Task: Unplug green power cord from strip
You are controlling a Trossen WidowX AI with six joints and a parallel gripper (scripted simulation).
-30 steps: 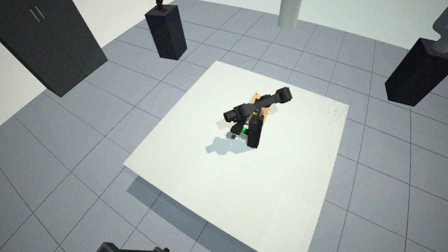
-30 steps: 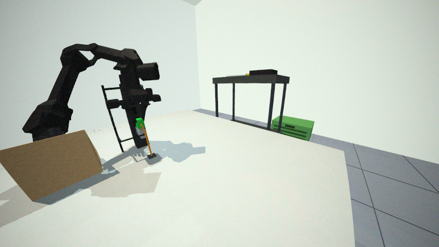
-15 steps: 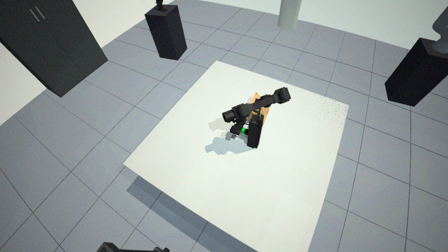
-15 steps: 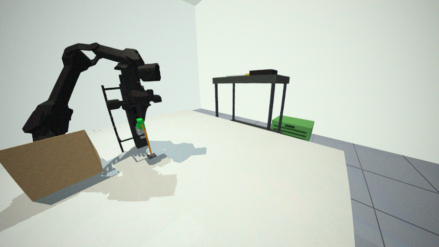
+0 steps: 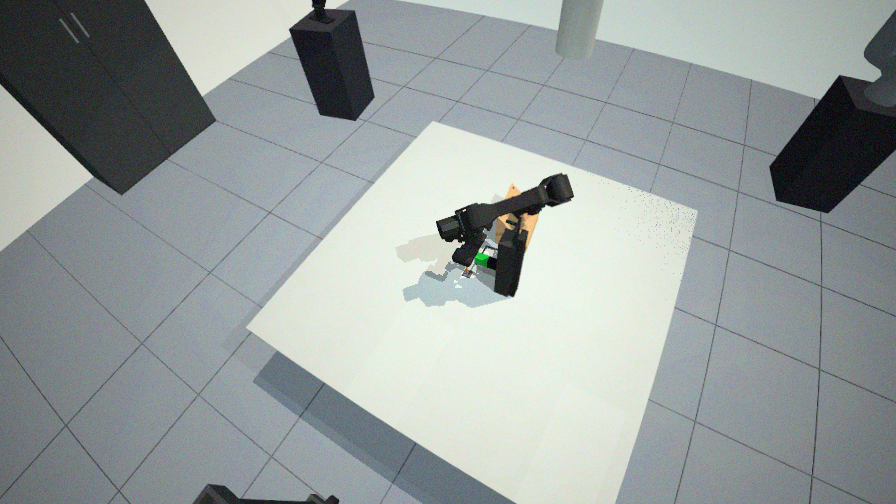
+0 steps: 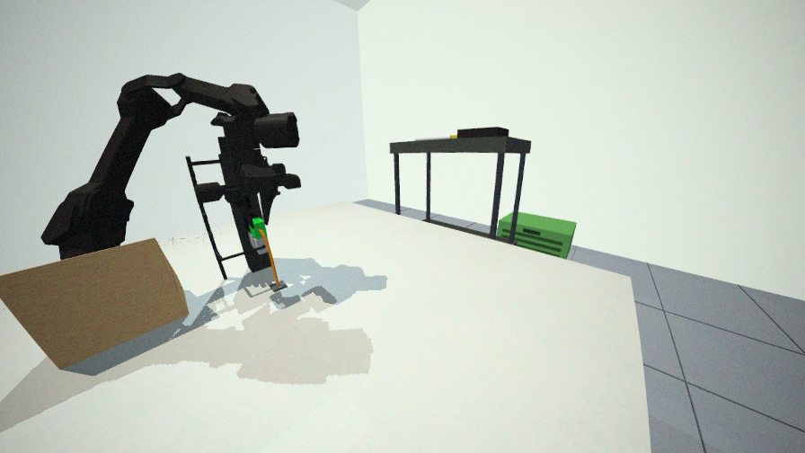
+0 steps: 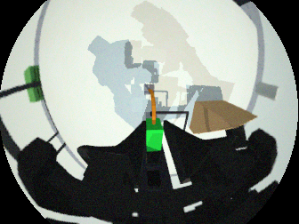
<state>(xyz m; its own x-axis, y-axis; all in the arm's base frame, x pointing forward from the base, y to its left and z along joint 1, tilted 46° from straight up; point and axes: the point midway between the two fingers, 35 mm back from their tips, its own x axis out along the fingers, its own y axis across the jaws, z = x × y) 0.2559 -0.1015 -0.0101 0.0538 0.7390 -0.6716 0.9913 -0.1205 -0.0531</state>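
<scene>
My gripper tip is now 30 mm to the left of the grey piece and 140 mm above it. Round my gripper tip: green plug 50 mm to the left.
</scene>
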